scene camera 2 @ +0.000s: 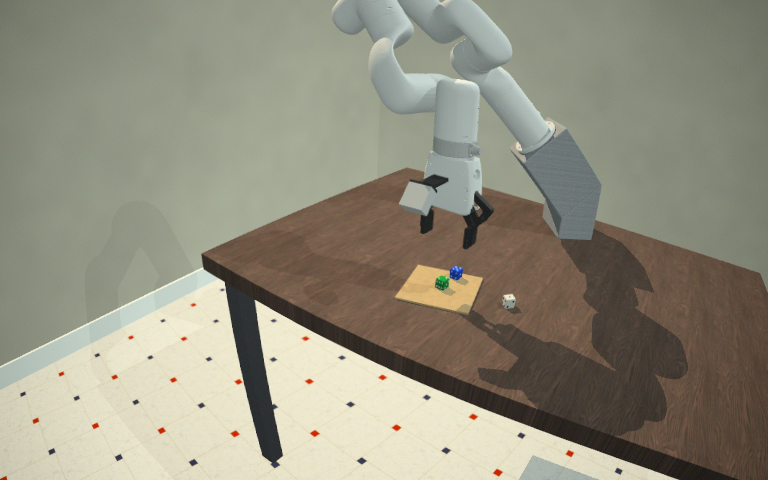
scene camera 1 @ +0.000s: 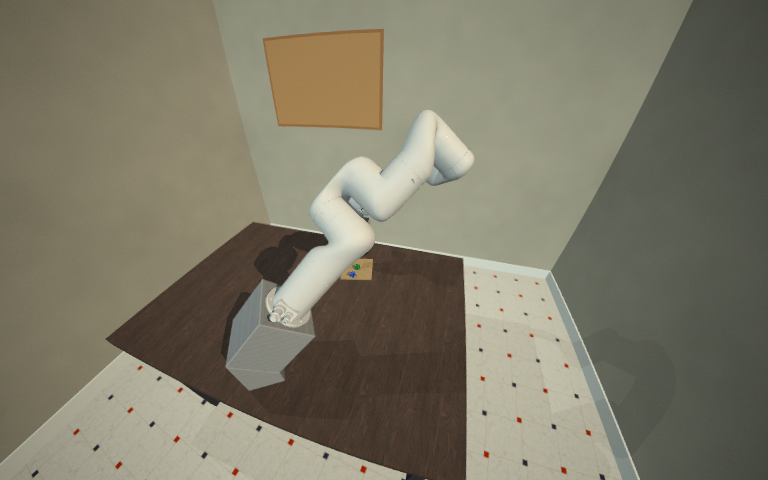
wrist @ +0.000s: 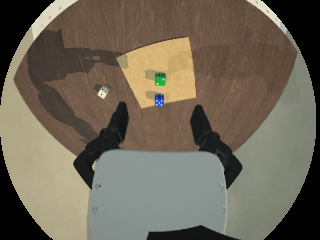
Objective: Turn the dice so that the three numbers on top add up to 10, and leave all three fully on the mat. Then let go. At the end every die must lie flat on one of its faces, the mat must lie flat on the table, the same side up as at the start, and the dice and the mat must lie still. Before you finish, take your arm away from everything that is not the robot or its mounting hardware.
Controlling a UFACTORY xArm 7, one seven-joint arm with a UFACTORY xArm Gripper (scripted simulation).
In view: the gripper (scene camera 2: 447, 239) and a tan mat (scene camera 2: 420, 289).
The tan mat shows as well in the wrist view (wrist: 173, 57). The gripper is seen too in the wrist view (wrist: 160, 111).
